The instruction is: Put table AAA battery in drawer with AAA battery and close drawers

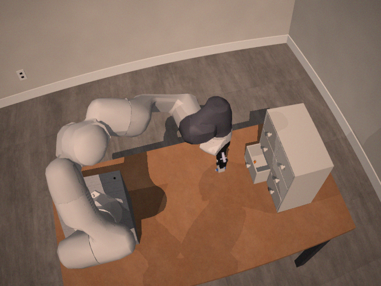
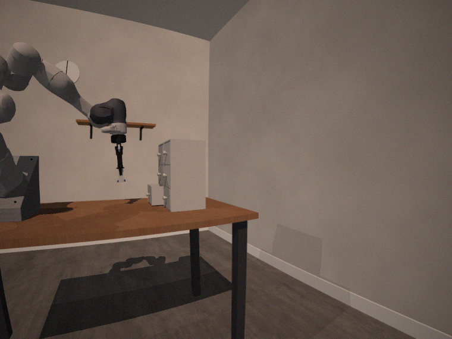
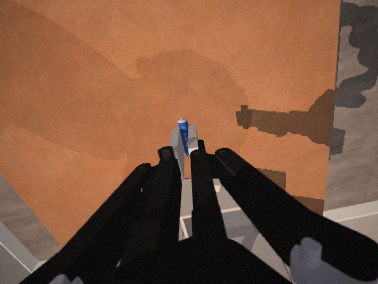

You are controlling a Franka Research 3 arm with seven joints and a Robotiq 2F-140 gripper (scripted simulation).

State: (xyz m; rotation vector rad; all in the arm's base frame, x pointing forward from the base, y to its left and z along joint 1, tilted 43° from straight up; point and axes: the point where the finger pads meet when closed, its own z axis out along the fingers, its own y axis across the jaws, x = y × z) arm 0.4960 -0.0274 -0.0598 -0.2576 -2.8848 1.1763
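Right now the blue AAA battery is 3 cm below my hand. The rest, counted from my hand: orange battery 18 cm ahead, 15 cm below, 3 cm to the left.
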